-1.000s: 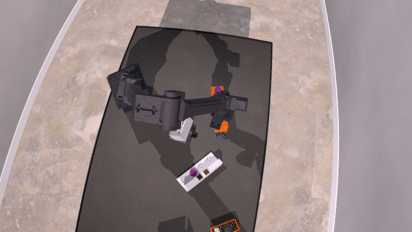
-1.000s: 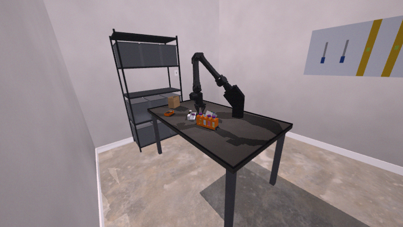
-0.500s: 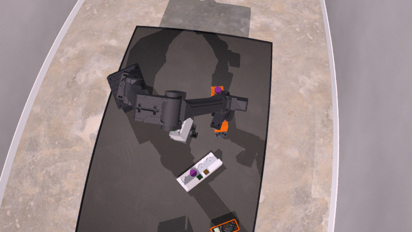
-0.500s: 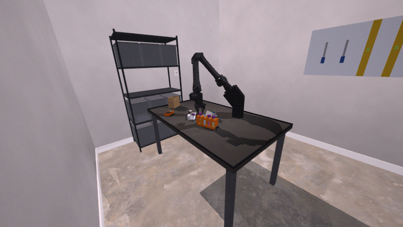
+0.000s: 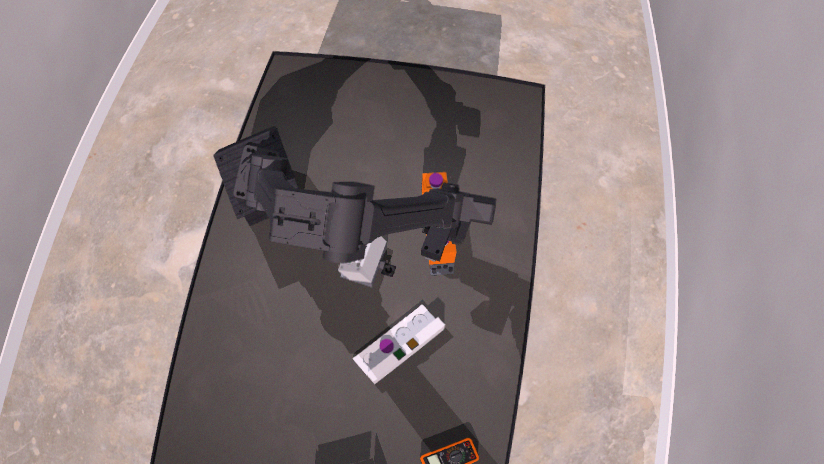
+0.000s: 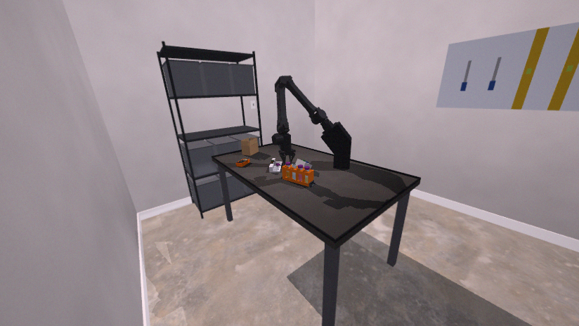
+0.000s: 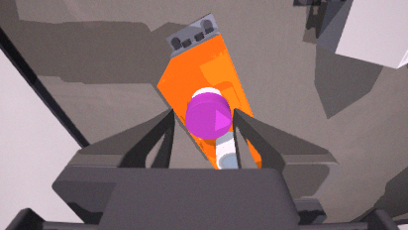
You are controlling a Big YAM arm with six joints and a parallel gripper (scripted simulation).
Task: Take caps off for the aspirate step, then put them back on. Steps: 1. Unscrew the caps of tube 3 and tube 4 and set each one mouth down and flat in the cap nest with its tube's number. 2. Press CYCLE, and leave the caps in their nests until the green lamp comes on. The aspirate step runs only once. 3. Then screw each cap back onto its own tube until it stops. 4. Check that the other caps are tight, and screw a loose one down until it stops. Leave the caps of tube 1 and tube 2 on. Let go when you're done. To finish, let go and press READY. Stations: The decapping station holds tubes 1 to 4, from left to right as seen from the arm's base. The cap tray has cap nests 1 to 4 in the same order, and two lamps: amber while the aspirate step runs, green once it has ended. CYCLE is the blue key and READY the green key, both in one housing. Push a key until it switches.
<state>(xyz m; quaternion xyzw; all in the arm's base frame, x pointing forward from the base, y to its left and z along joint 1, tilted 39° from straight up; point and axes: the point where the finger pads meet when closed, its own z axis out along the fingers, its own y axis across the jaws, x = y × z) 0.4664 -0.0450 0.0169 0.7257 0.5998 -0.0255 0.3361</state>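
Now: the cap 1 cm below my hand. Also, from my hand: green key 23 cm behind, 5 cm to the right, 5 cm below; blue key 21 cm behind, 5 cm below; key housing 20 cm behind, 3 cm to the right, 7 cm below.
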